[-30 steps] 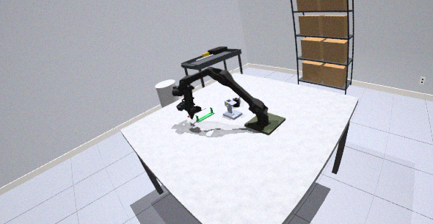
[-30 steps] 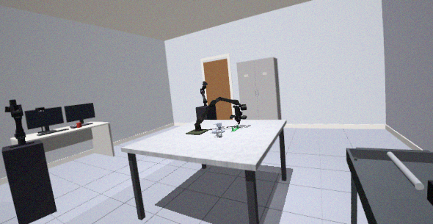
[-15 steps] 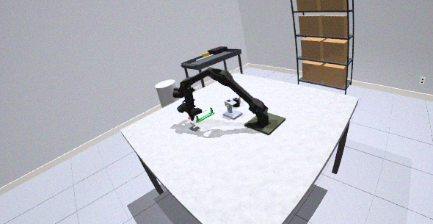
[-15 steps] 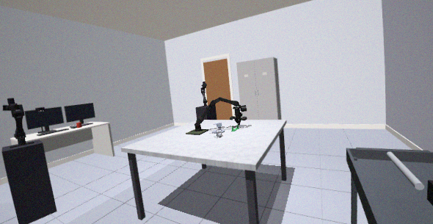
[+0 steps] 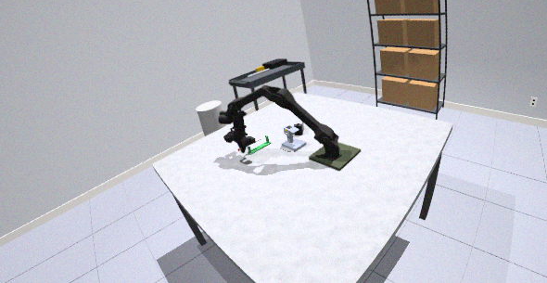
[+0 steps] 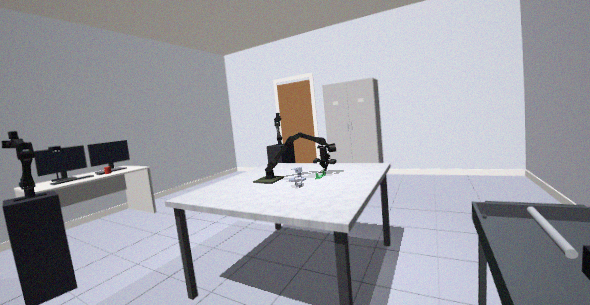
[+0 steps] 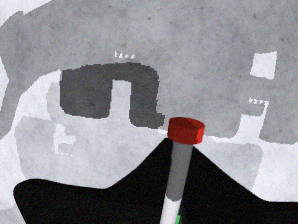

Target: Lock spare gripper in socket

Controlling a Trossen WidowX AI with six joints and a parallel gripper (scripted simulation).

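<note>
My gripper tip is now 20 mm short of the green holder and 100 mm to the left of it. From my gripper tip the other things lie so: mount: 100 mm behind, 240 mm to the right, 30 mm above; spare gripper: 360 mm to the right, 10 mm above.
</note>
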